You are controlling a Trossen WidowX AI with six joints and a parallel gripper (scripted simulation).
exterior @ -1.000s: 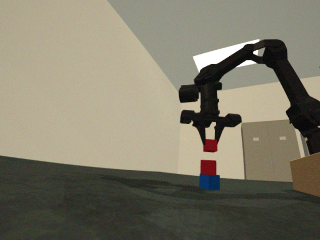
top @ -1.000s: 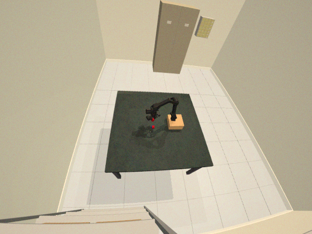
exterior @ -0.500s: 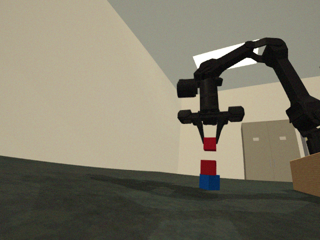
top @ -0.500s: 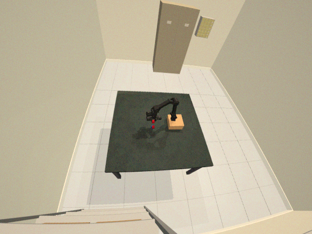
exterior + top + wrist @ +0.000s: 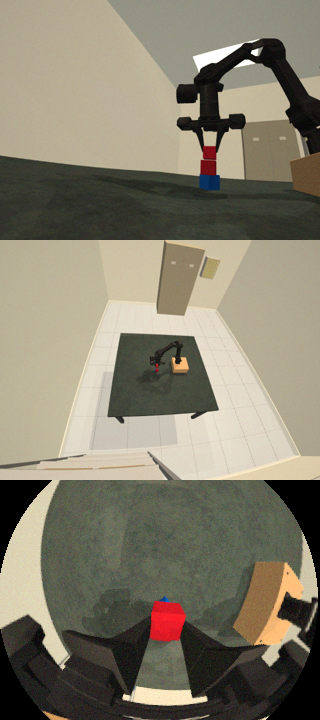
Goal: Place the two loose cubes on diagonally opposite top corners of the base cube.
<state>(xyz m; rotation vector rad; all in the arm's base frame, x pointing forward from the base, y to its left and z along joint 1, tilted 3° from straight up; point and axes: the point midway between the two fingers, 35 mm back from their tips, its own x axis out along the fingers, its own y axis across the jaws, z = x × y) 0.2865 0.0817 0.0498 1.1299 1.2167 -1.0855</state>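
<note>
Right now my gripper tip is 4 cm to the right of the red cube, 4 cm above it and 1 cm past it. Round my gripper tip: blue cube: 7 cm below, 2 cm to the left.
</note>
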